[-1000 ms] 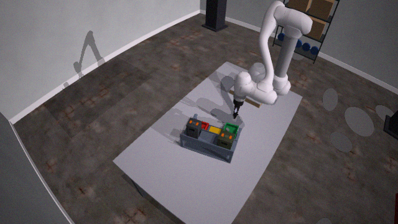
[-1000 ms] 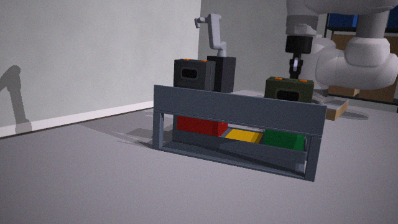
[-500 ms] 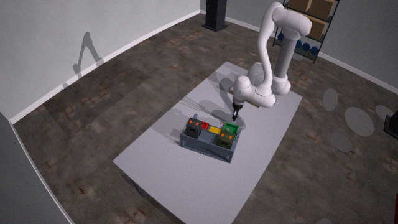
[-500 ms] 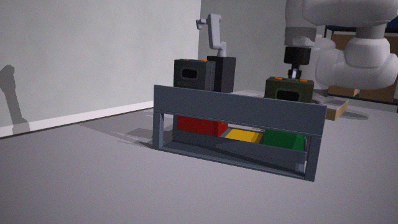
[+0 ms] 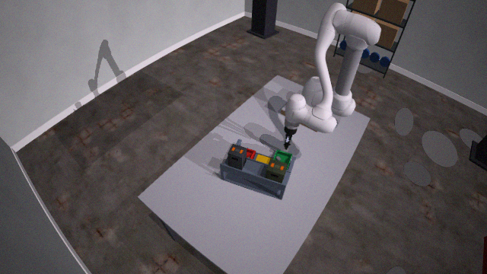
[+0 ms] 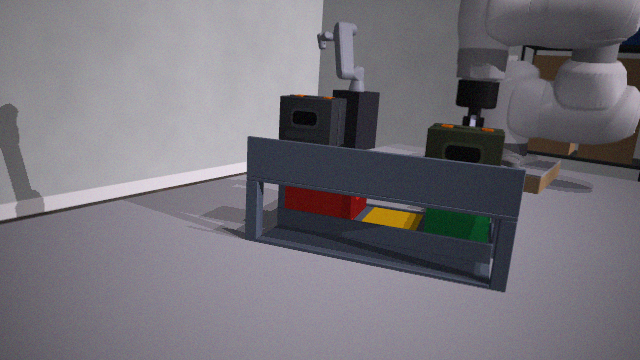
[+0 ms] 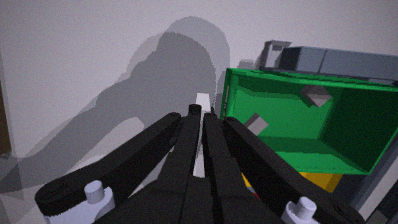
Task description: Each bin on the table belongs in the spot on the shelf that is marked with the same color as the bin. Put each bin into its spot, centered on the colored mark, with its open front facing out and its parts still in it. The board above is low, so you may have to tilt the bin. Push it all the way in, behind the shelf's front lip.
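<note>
My hand is 11 cm short of the green bin and 4 cm to the right of it. From my hand the other things lie so: olive box 25 cm ahead, 10 cm to the left, 10 cm above; red bin 25 cm ahead, 15 cm to the right, 1 cm below; dark grey box 33 cm ahead, 11 cm to the right, 11 cm above.
</note>
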